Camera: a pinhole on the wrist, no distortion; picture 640 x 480 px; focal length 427.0 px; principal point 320.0 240.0 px. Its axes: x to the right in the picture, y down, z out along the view. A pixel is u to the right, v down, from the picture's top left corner.
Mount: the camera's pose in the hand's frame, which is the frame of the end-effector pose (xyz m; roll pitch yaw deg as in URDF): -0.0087 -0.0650 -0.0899 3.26 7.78 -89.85
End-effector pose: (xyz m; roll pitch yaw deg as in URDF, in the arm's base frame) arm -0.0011 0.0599 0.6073 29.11 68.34 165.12
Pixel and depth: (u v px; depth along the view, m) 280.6 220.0 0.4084
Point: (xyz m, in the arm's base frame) -0.1380 0.3313 0.7424
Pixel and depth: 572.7 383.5 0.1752
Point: 0.0633 0.2527 0.5587
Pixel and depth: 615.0 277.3 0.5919
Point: 0.0668 0.7626 0.6416
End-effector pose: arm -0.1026 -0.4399 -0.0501 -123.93 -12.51 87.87
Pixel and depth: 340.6 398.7 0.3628
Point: -0.3995 -0.3164 -0.0697
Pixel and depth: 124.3 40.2 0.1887
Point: -0.1943 -0.5300 -0.1263
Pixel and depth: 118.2 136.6 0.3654
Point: -0.3138 -0.5021 -0.2799
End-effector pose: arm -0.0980 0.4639 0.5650 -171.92 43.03 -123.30
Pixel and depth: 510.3 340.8 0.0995
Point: -0.0049 0.3837 0.5685
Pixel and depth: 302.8 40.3 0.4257
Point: 0.2334 0.6973 0.5005
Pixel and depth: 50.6 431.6 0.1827
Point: -0.0875 0.4948 0.4395
